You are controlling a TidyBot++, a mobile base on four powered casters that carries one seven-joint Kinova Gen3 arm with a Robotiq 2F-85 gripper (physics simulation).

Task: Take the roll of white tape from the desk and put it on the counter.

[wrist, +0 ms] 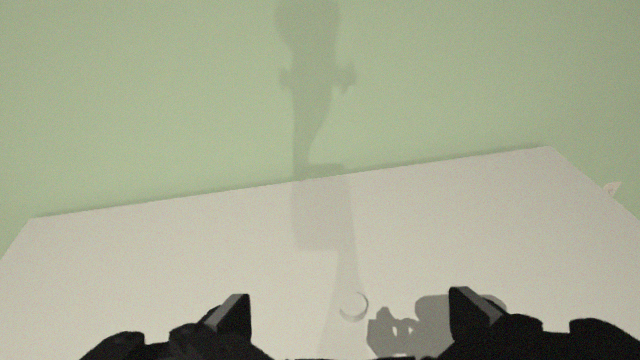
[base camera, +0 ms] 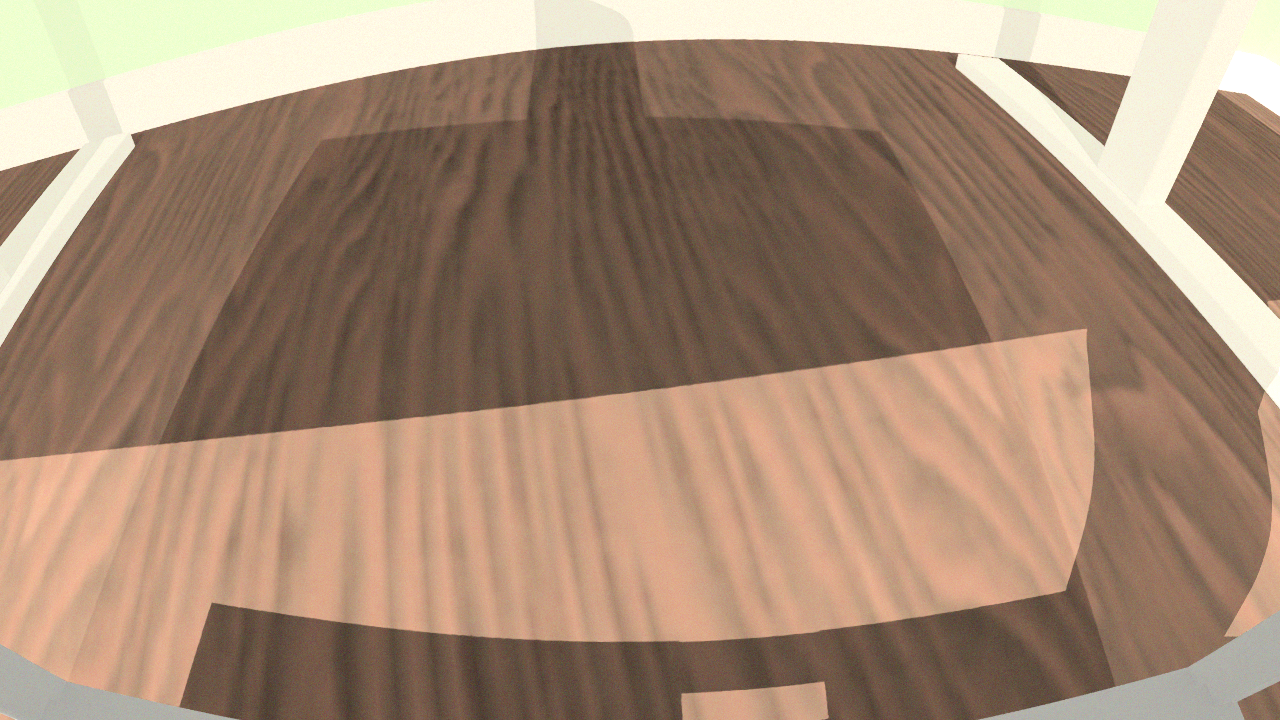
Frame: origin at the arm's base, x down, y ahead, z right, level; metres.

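Seen in the pictures: gripper, between the fingertips: (wrist: pixel 349 313).
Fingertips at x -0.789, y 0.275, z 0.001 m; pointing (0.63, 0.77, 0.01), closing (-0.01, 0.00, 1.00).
A point is followed by its place in that frame.
The roll of white tape (wrist: pixel 354 307) {x -0.347, y 0.546, z 0.022 m} lies on the white desk (wrist: pixel 150 250) {x -0.323, y 0.718, z -0.442 m} in the wrist view, low and a little right of the middle, pale against the pale top. My gripper (wrist: pixel 349 313) {x -0.789, y 0.275, z 0.001 m} is open, with its two black fingers wide apart at the bottom of the wrist view. The roll shows between the fingertips in the picture, beyond them, and nothing is held. A dark shadow of the gripper falls on the desk just right of the roll. The counter does not show in either view.
A green wall (wrist: pixel 150 100) {x -0.595, y 0.943, z -0.432 m} stands behind the desk's far edge. In the base camera view, white desk legs (base camera: pixel 1154 116) {x 0.272, y 0.665, z 0.555 m} and foot bars (base camera: pixel 67 214) {x 0.374, y 0.644, z -0.635 m} stand left and right on the wood floor (base camera: pixel 626 501) {x 0.396, y 0.327, z 0.000 m}. A small pale object (wrist: pixel 611 189) {x -0.029, y 1.192, z 1.059 m} shows beyond the desk's right edge.
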